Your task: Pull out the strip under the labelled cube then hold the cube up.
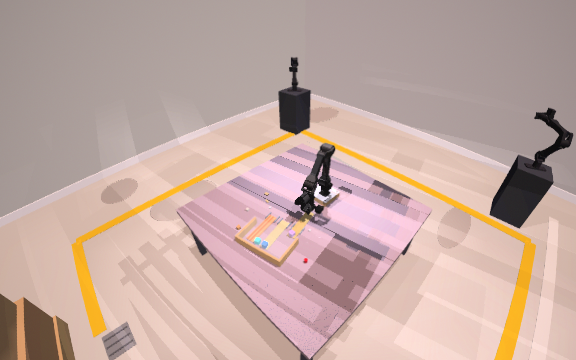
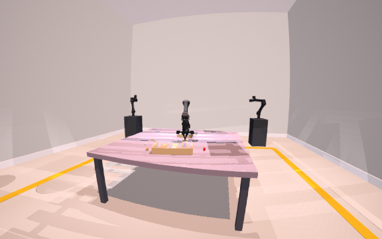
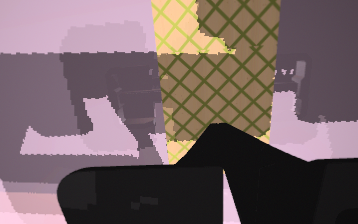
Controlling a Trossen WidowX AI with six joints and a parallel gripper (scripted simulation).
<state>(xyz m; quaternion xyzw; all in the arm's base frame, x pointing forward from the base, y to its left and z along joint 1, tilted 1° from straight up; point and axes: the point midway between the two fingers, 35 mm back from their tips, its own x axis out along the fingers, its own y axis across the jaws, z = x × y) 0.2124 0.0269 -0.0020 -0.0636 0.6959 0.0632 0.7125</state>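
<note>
Right now my gripper tip is 10 cm short of the orange cross-hatched strip and 2 cm to the right of it. Round my gripper tip: red thing (29 cm ahead, 22 cm to the left, 1 cm above).
</note>
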